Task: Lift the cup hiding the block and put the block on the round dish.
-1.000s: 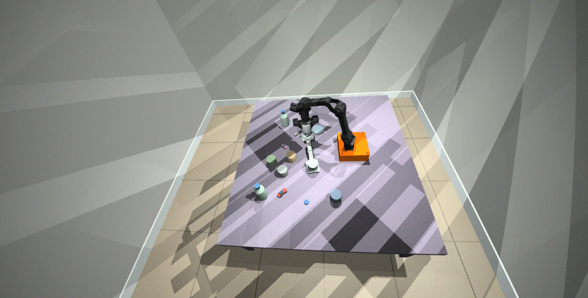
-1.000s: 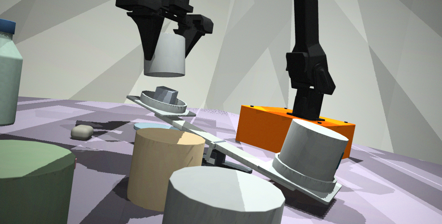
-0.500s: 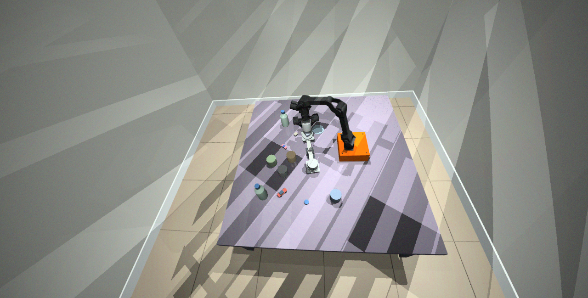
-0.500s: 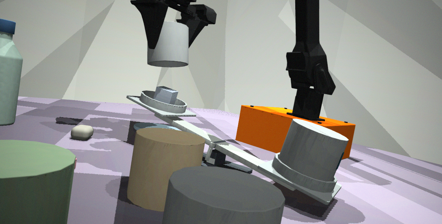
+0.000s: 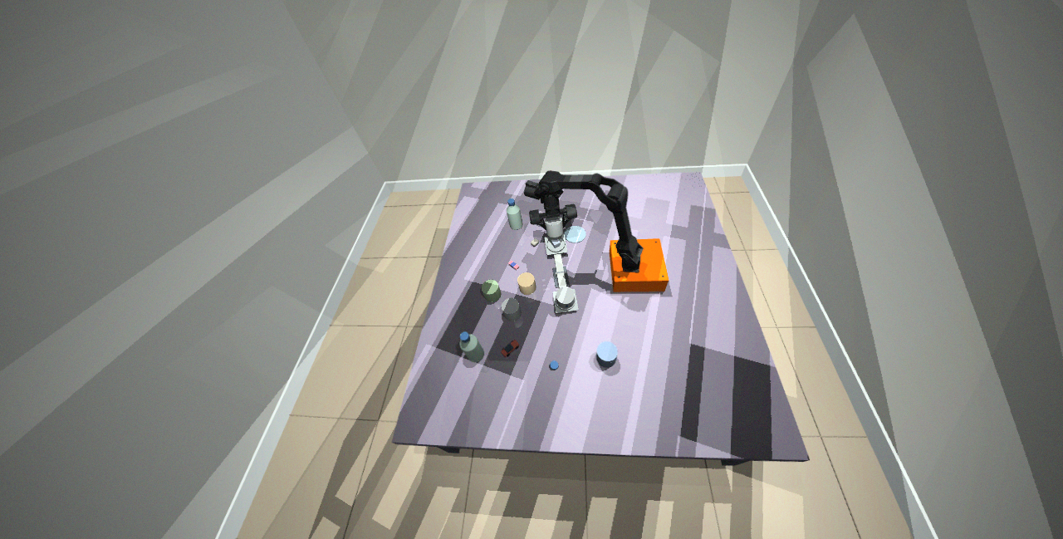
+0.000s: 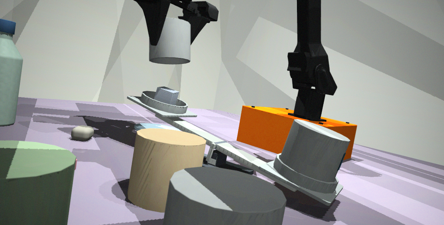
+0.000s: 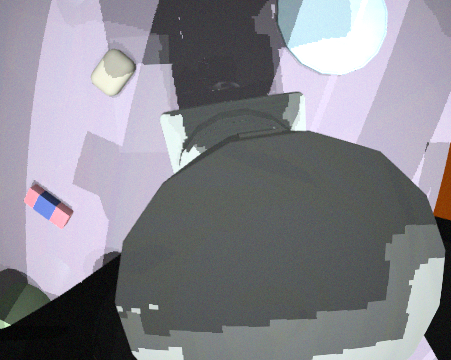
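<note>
Right now the pale blue round dish is 7 cm behind my gripper tip, 11 cm to the right of it and 17 cm below it. Round my gripper tip: small grey lump (11 cm ahead, 4 cm to the right, 16 cm below); then tan cylinder (8 cm ahead, 19 cm to the left, 13 cm below); then pink-and-blue eraser (18 cm ahead, 9 cm to the left, 16 cm below).
</note>
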